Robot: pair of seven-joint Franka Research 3 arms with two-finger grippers.
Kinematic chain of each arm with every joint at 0, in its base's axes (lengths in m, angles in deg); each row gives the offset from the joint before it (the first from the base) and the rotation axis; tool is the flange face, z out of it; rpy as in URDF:
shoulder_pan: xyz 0 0 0.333 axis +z
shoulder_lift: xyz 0 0 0 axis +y
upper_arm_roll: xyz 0 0 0.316 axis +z
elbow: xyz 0.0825 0 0 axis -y
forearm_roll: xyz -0.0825 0 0.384 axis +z
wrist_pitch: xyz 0 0 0 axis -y
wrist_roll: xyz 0.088 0 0 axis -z
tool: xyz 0 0 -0.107 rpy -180 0 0
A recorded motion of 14 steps. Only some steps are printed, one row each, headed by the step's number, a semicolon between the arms.
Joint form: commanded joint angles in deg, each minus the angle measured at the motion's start. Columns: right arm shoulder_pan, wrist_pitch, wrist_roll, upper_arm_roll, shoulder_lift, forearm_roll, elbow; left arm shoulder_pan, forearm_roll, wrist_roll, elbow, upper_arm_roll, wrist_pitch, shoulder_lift.
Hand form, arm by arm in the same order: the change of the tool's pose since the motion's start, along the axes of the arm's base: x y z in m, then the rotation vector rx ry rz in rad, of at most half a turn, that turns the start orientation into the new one. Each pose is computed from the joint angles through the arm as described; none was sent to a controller.
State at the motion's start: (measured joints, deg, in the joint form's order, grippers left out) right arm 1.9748 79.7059 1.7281 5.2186 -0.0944 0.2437 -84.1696; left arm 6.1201 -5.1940 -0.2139 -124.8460 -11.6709 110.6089 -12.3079
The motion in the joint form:
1: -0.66 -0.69 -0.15 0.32 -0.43 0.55 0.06; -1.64 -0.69 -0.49 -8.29 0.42 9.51 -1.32
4: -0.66 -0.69 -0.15 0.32 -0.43 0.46 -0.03; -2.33 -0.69 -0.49 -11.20 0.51 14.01 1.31
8: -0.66 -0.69 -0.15 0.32 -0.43 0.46 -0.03; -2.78 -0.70 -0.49 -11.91 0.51 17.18 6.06
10: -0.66 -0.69 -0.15 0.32 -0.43 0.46 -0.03; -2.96 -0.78 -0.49 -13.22 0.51 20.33 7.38
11: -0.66 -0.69 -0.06 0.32 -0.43 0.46 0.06; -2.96 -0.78 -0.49 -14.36 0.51 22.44 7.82
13: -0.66 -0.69 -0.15 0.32 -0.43 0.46 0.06; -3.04 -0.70 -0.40 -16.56 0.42 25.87 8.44
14: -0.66 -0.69 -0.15 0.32 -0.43 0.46 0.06; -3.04 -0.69 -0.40 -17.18 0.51 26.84 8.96
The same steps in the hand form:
1: -0.0036 -0.0022 0.0035 0.0085 0.0046 -0.0022; -0.0152 -0.0054 -0.0422 -0.0052 -0.0436 0.0058
4: -0.0035 -0.0024 0.0028 0.0068 0.0059 -0.0024; -0.0159 -0.0078 -0.0796 -0.0079 -0.0258 0.0010
8: -0.0035 -0.0024 0.0028 0.0068 0.0059 -0.0024; -0.0101 -0.0108 -0.1188 -0.0153 0.0142 -0.0032
10: -0.0035 -0.0024 0.0028 0.0068 0.0059 -0.0024; -0.0107 -0.0113 -0.1347 -0.0182 0.0052 -0.0019
11: -0.0035 -0.0024 0.0035 0.0068 0.0044 -0.0039; -0.0129 -0.0104 -0.1435 -0.0183 -0.0042 0.0005
13: -0.0035 -0.0024 0.0035 0.0070 0.0044 -0.0024; -0.0191 -0.0099 -0.1591 -0.0165 -0.0152 -0.0011
14: -0.0035 -0.0024 0.0035 0.0070 0.0044 -0.0024; -0.0210 -0.0087 -0.1662 -0.0165 -0.0123 0.0014

